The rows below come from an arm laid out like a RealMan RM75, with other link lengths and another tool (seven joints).
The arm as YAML. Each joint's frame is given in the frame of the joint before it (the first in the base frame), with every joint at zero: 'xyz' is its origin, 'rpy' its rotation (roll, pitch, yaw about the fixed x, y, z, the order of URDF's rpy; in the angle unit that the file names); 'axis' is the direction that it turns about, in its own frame. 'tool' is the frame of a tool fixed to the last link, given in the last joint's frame.
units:
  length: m
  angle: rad
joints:
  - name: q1
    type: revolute
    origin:
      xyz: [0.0, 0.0, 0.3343]
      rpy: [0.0, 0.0, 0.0]
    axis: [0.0, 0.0, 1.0]
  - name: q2
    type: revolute
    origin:
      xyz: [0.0, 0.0, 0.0]
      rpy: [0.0, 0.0, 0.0]
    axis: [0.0, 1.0, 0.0]
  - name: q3
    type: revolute
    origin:
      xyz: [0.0, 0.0, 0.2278]
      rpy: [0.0, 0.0, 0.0]
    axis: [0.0, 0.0, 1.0]
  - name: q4
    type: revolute
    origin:
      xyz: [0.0, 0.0, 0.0]
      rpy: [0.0, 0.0, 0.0]
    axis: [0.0, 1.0, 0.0]
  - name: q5
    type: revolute
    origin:
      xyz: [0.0, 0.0, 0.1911]
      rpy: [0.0, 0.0, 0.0]
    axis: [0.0, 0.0, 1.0]
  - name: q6
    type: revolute
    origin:
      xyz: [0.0, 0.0, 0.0]
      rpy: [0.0, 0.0, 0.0]
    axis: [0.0, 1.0, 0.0]
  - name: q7
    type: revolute
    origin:
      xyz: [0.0, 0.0, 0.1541]
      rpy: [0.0, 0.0, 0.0]
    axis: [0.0, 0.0, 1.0]
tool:
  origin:
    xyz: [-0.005, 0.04, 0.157]
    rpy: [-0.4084, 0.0, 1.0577]
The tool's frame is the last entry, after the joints.
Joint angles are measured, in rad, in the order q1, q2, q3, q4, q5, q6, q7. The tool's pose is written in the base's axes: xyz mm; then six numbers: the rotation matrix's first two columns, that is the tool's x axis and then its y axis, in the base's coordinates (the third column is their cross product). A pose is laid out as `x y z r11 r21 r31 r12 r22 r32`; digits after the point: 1 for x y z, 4 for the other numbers.
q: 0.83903, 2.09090, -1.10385, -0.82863, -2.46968, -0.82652, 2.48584
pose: 154.8 521.5 -41.7 -0.2573 -0.7063 -0.6595 -0.9395 0.0232 0.3417
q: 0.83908, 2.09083, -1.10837, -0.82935, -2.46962, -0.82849, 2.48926
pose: 154.5 520.6 -42.7 -0.2569 -0.7085 -0.6572 -0.9397 0.0245 0.3410
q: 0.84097, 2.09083, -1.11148, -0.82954, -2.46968, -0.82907, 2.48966
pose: 153.4 520.3 -43.4 -0.2535 -0.7108 -0.6562 -0.9404 0.0223 0.3392
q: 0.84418, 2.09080, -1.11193, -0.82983, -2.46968, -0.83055, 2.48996
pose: 151.7 520.4 -43.6 -0.2512 -0.7125 -0.6552 -0.9405 0.0198 0.3391
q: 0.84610, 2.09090, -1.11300, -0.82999, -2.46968, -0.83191, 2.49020
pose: 150.7 520.2 -44.1 -0.2494 -0.7143 -0.6539 -0.9407 0.0185 0.3386
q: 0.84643, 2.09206, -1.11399, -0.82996, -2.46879, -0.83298, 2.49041
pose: 150.1 519.6 -45.1 -0.2499 -0.7160 -0.6519 -0.9404 0.0190 0.3396
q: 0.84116, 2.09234, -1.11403, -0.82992, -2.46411, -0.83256, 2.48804
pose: 151.6 518.7 -45.3 -0.2547 -0.7152 -0.6509 -0.9392 0.0225 0.3428
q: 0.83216, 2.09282, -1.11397, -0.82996, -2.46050, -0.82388, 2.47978
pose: 155.2 519.2 -44.2 -0.2547 -0.7104 -0.6561 -0.9396 0.0212 0.3417
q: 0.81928, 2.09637, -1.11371, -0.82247, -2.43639, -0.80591, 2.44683
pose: 157.5 518.6 -45.3 -0.2523 -0.7086 -0.6589 -0.9379 0.0116 0.3466
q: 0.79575, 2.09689, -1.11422, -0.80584, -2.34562, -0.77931, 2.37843
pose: 154.0 517.7 -46.0 -0.2726 -0.7050 -0.6547 -0.9215 -0.0042 0.3883
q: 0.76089, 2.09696, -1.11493, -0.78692, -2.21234, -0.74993, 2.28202
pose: 149.3 517.0 -43.9 -0.3062 -0.6950 -0.6506 -0.8940 -0.0250 0.4475
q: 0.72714, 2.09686, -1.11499, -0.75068, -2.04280, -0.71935, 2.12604
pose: 145.3 516.1 -41.1 -0.3204 -0.6865 -0.6527 -0.8658 -0.0674 0.4959
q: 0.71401, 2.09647, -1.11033, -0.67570, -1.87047, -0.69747, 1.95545
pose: 145.1 513.7 -43.5 -0.3376 -0.6808 -0.6501 -0.8396 -0.0945 0.5350
